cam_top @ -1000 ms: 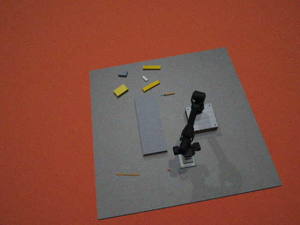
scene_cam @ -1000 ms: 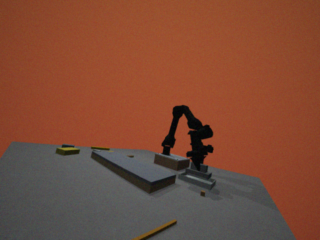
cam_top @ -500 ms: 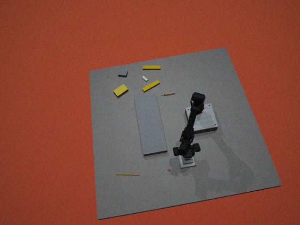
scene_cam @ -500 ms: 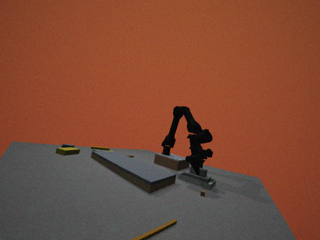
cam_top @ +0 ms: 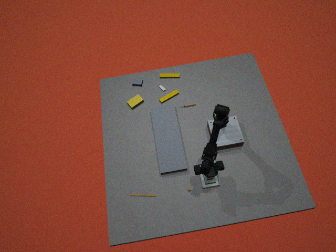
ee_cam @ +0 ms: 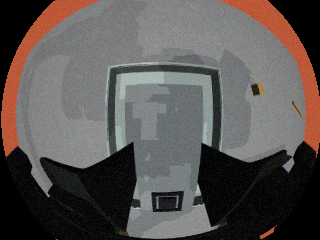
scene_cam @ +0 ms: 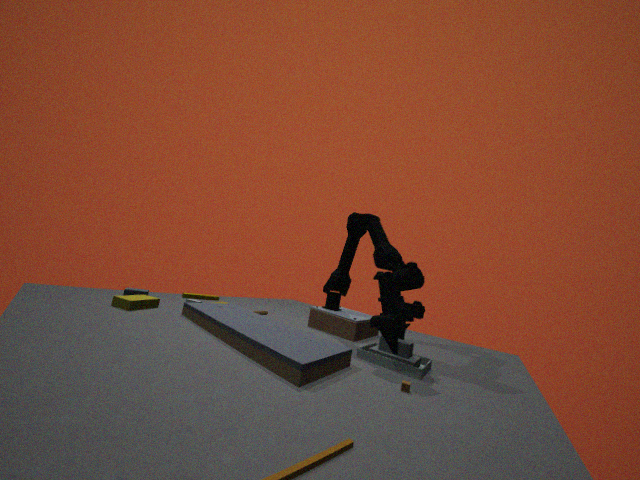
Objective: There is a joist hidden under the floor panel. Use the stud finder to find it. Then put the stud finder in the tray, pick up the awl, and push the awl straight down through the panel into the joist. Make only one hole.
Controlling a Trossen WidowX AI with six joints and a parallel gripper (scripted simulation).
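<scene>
The tray lies 1 cm to the right of my gripper tip and 2 cm below it. From my gripper tip the other things lie so: thin orange rod: 45 cm ahead, 4 cm to the right, 3 cm below; then stud finder: 2 cm to the right, 2 cm above; then orange cube: 15 cm ahead, 4 cm to the left, 2 cm below.
</scene>
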